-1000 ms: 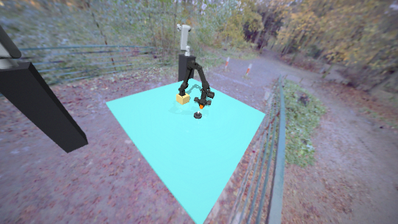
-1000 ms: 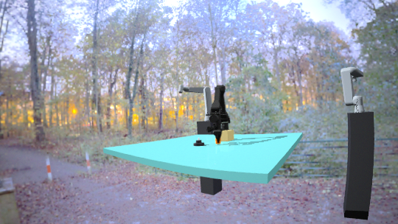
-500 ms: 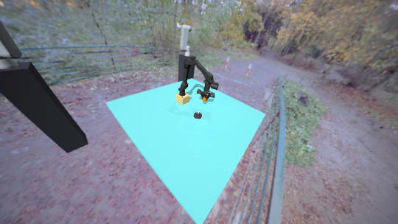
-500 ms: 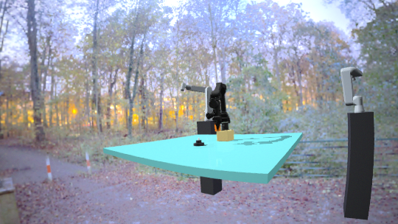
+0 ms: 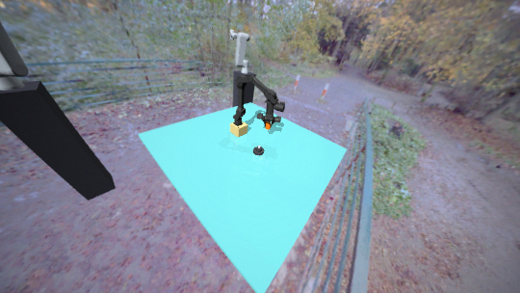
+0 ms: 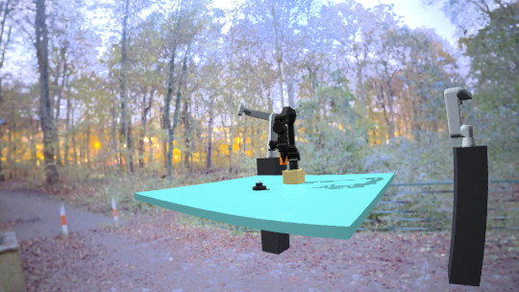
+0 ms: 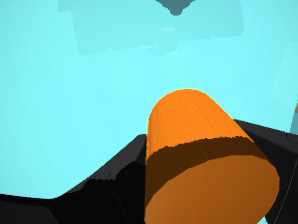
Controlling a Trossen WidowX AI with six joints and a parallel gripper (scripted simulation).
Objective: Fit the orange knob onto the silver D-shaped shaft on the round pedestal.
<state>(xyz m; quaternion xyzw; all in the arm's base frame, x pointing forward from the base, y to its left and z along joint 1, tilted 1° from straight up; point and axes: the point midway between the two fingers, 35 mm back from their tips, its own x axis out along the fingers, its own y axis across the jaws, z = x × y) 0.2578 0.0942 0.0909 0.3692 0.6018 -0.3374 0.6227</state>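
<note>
Now: gripper tip 30 mm below the orange knob. Also, from my gripper tip: pedestal 140 mm to the right, 120 mm below, 60 mm ahead.
</note>
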